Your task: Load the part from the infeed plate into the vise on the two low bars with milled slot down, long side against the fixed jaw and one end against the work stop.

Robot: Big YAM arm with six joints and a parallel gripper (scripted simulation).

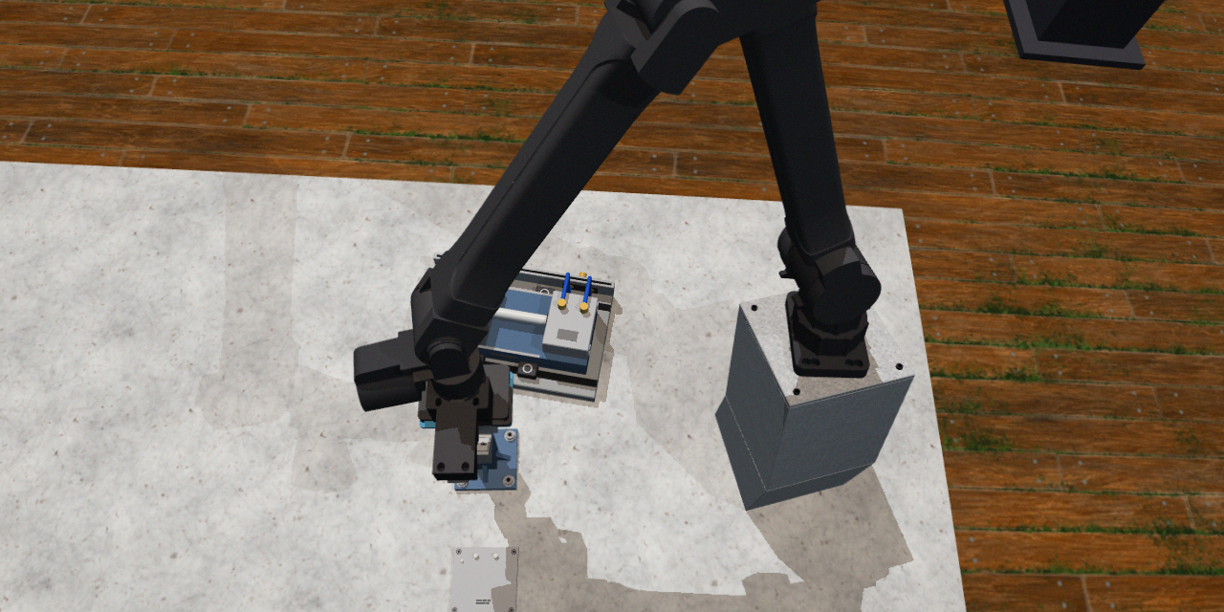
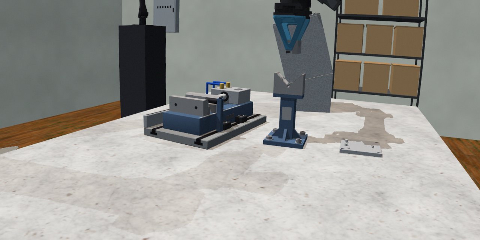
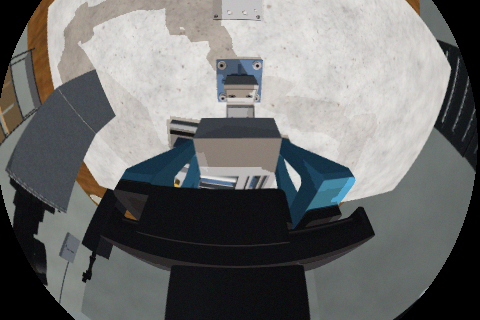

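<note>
My gripper is now 21 cm to the left of the moving jaw, 14 cm above it and 2 cm short of it. The rest, counted from my hand: V-block post 16 cm below; work stop 17 cm to the right, 13 cm below, 6 cm ahead; grey part 1 cm below.
</note>
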